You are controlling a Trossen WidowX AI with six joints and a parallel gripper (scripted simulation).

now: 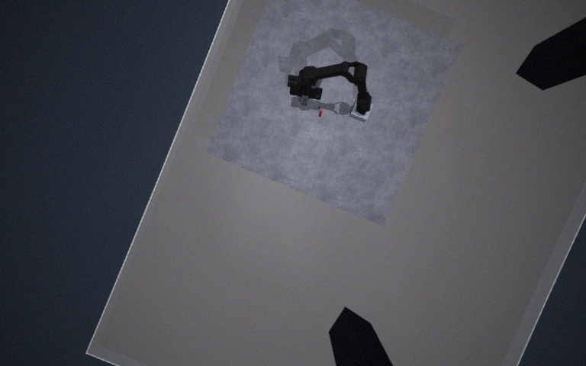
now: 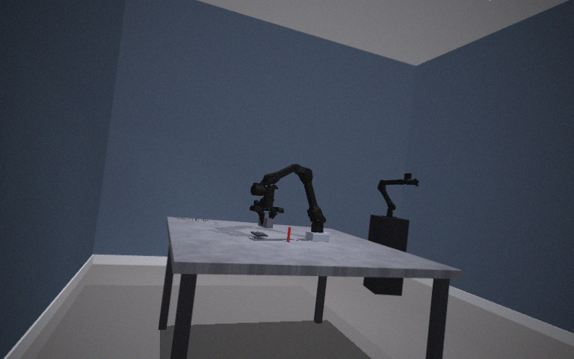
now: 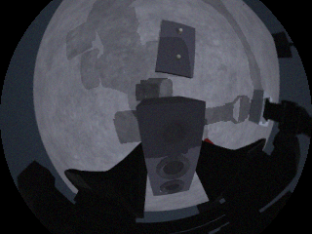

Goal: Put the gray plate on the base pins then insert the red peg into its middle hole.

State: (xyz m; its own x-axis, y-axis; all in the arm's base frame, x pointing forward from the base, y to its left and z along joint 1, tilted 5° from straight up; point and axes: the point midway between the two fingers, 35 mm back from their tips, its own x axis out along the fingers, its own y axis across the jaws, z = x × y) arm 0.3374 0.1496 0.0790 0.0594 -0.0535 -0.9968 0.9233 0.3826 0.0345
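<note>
Right now the dark base is 10 mm ahead of my gripper tip, 150 mm to the right of it and 70 mm below it. Round my gripper tip: red peg 130 mm behind, 20 mm to the left, 40 mm below; then gray plate 30 mm above.
</note>
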